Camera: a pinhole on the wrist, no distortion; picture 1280 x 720 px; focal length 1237.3 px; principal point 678.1 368.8 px. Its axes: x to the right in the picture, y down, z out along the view. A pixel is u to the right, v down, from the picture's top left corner.
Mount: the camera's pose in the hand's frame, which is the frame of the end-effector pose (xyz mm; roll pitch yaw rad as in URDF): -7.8 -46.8 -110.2 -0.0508 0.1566 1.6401
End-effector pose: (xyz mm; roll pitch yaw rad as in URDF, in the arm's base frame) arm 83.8 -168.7 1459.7 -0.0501 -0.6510 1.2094
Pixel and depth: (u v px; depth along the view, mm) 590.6 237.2 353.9
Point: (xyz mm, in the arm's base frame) 36.4 -301.4 1660.6
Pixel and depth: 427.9 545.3 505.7
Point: 20.5 -494.9 1718.5
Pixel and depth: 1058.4 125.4 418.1
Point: -118.0 -239.1 1705.2
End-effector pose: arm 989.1 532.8 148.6 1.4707 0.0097 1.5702
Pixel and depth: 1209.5 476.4 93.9
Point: 964.3 508.4 152.9
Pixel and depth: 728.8 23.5 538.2
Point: 1405.0 640.8 257.9
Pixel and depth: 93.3 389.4 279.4
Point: 1187.4 511.0 33.2
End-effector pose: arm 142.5 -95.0 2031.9 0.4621 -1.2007 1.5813
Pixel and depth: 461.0 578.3 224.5
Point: 243.7 -188.2 2007.6
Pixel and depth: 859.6 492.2 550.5
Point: 232.8 -525.9 2090.2
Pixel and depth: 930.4 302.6 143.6
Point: 151.0 -123.5 2031.2
